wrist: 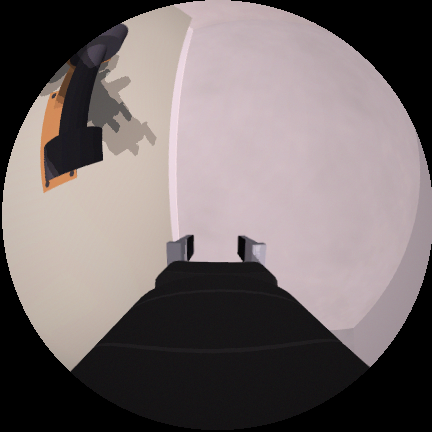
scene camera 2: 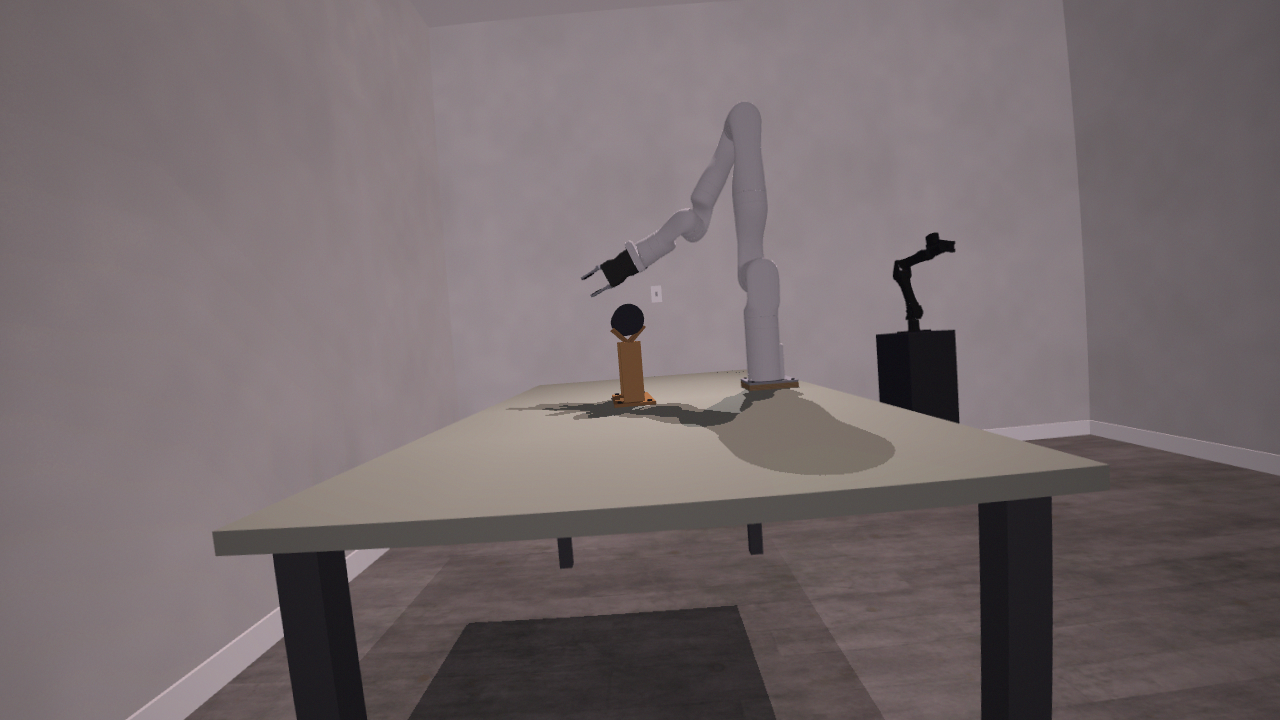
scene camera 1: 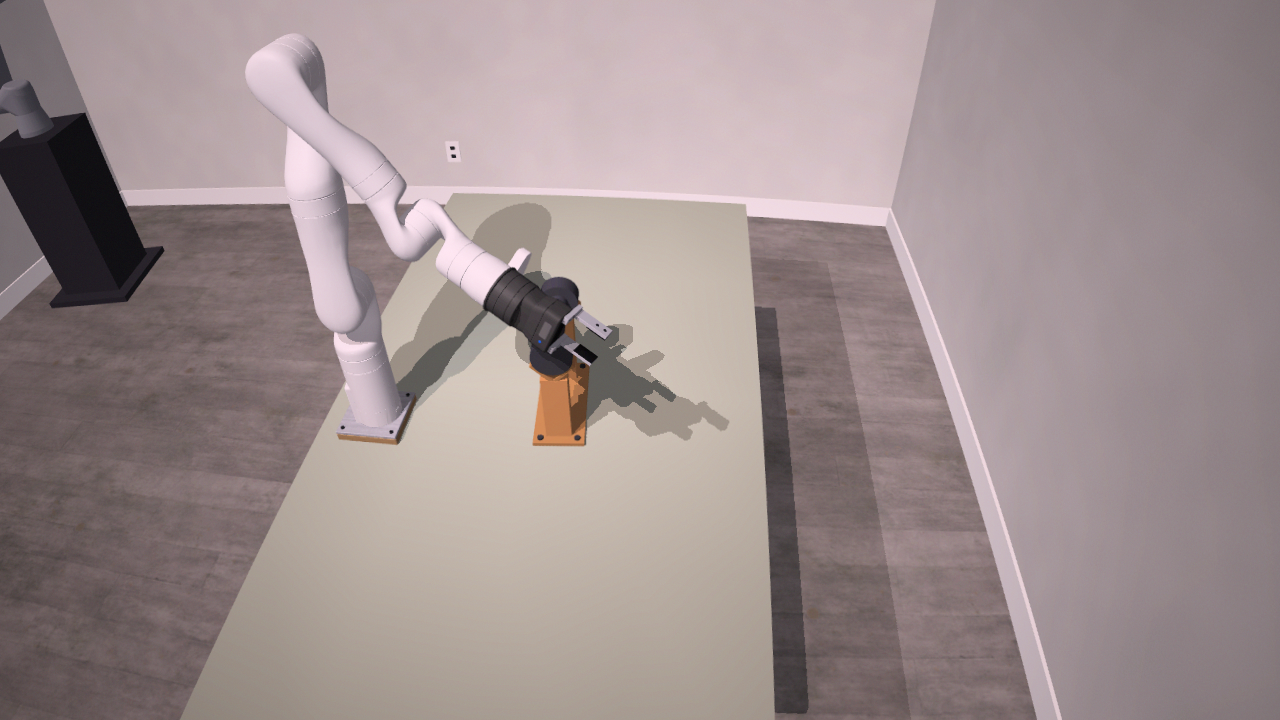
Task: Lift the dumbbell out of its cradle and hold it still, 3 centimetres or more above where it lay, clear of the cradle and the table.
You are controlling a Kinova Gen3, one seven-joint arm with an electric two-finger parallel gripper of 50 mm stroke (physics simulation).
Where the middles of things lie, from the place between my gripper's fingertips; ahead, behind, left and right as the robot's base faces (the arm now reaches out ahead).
I see the dark dumbbell (scene camera 1: 560,361) 8 cm behind my hand, 21 cm to the left of it and 12 cm below it. From my hand the other things lie so: orange cradle (scene camera 1: 562,405): 8 cm behind, 21 cm to the left, 23 cm below.
